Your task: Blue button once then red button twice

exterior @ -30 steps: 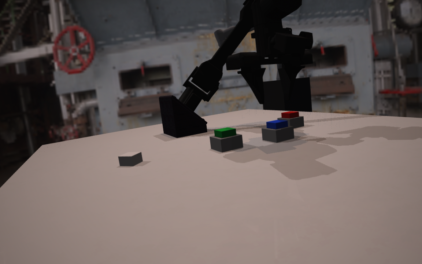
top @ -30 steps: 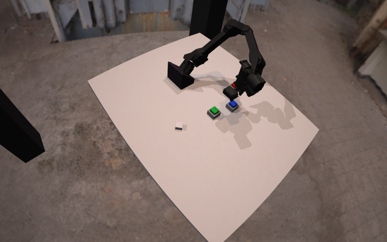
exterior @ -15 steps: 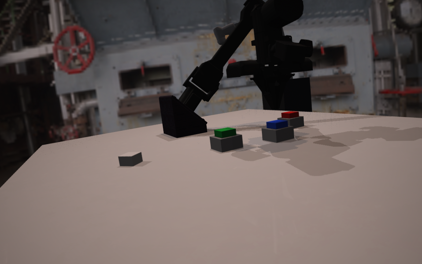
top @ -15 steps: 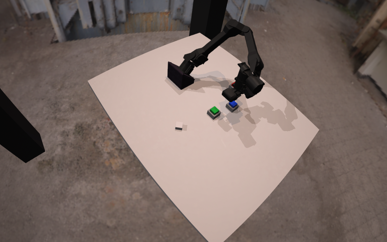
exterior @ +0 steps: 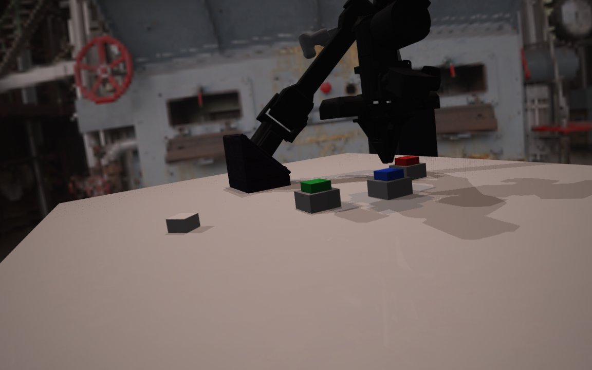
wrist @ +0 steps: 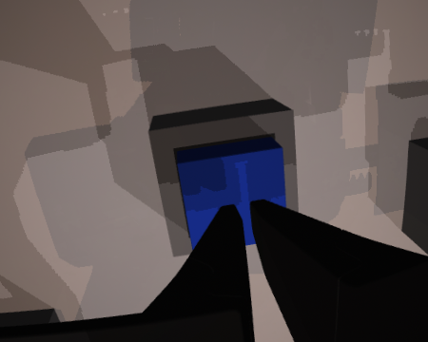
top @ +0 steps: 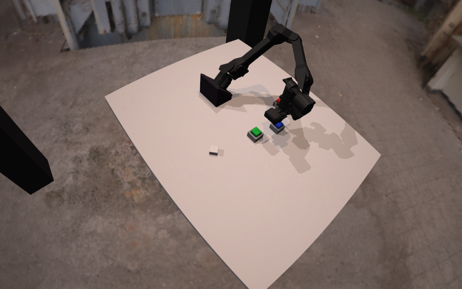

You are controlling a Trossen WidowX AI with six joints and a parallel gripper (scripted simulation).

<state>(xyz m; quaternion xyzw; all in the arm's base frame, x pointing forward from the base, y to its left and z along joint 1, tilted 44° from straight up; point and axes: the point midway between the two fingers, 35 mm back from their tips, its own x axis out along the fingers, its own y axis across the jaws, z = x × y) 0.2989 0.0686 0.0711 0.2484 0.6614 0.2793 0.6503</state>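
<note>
Right now my gripper tip is 2 cm above the blue button. Round my gripper tip: red button: 9 cm behind, 11 cm to the left, 2 cm below; then green button: 2 cm behind, 11 cm to the right, 2 cm below; then white-topped block: 6 cm behind, 30 cm to the right, 4 cm below.
</note>
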